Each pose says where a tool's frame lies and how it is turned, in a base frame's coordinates. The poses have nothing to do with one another.
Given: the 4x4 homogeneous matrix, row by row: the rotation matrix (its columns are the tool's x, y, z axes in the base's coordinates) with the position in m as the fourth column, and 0 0 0 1 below. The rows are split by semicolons.
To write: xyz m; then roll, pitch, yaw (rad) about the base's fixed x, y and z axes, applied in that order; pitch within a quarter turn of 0, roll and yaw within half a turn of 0. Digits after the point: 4 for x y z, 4 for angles.
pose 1, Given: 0.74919, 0.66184, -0.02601, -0.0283; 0.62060, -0.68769, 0.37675, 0.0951; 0.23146, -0.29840, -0.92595, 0.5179; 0, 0, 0, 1
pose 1, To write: -0.0283, 0.0951, 0.5179, -2.8298, -0.2336, 0.6918
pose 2, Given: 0.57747, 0.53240, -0.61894, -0.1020; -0.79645, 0.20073, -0.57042, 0.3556; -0.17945, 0.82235, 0.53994, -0.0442; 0, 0, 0, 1
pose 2, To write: -0.1020, 0.3556, -0.0442, 0.9898, 0.1804, -0.9435
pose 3, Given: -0.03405, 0.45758, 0.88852, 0.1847; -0.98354, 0.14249, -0.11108, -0.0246; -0.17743, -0.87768, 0.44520, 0.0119; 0, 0, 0, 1
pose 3, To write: 0.1847, -0.0246, 0.0119, -1.1014, 0.1784, -1.6054
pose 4, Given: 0.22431, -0.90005, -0.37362, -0.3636; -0.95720, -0.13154, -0.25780, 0.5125; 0.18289, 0.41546, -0.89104, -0.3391; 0, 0, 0, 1
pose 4, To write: -0.3636, 0.5125, -0.3391, 2.7053, -0.1839, -1.3406
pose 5, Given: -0.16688, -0.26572, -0.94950, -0.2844; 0.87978, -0.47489, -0.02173, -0.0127; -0.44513, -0.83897, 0.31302, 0.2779; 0, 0, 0, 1
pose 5, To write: -0.2844, -0.0127, 0.2779, -1.2137, 0.4613, 1.7583
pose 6, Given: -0.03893, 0.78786, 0.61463, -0.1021; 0.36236, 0.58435, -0.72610, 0.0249; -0.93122, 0.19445, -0.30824, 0.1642; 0, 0, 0, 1
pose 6, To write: -0.1021, 0.0249, 0.1642, 2.5788, 1.1978, 1.6778
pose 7, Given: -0.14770, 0.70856, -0.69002, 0.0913; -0.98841, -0.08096, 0.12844, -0.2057; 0.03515, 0.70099, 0.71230, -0.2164; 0, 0, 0, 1
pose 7, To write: 0.0913, -0.2057, -0.2164, 0.7774, -0.0352, -1.7191
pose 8, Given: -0.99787, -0.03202, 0.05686, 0.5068; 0.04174, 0.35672, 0.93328, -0.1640; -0.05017, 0.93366, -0.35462, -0.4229; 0, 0, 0, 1
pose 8, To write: 0.5068, -0.1640, -0.4229, 1.9338, 0.0502, 3.0998
